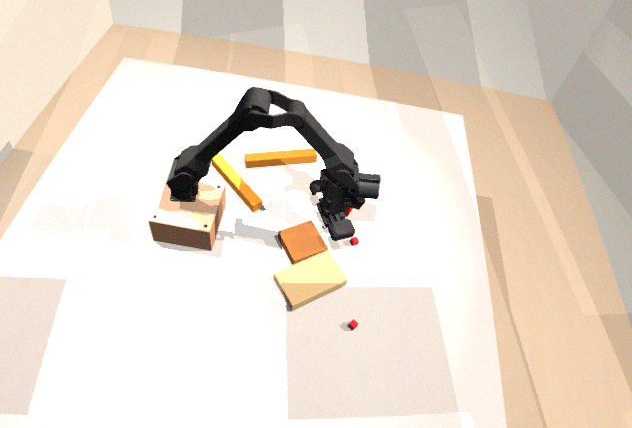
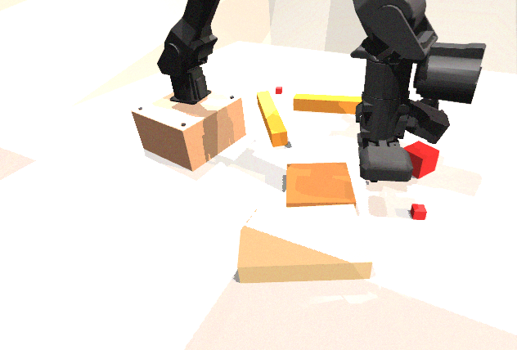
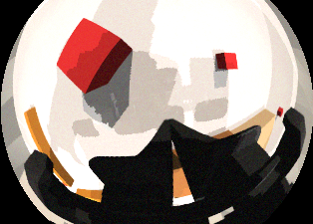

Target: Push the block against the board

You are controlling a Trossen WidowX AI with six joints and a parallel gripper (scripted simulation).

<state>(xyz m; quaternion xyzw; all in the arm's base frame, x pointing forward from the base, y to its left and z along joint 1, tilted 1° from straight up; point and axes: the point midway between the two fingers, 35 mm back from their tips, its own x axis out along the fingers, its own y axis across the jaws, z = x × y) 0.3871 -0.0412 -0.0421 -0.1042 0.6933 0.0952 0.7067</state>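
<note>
My gripper tip is 7 cm past the square block, 6 cm to the left of it and 1 cm below it. Also, from my gripper tip: red cube 7 cm to the left, 6 cm ahead, 1 cm above; pale yellow slab 17 cm to the right, 6 cm behind, 1 cm above.
</note>
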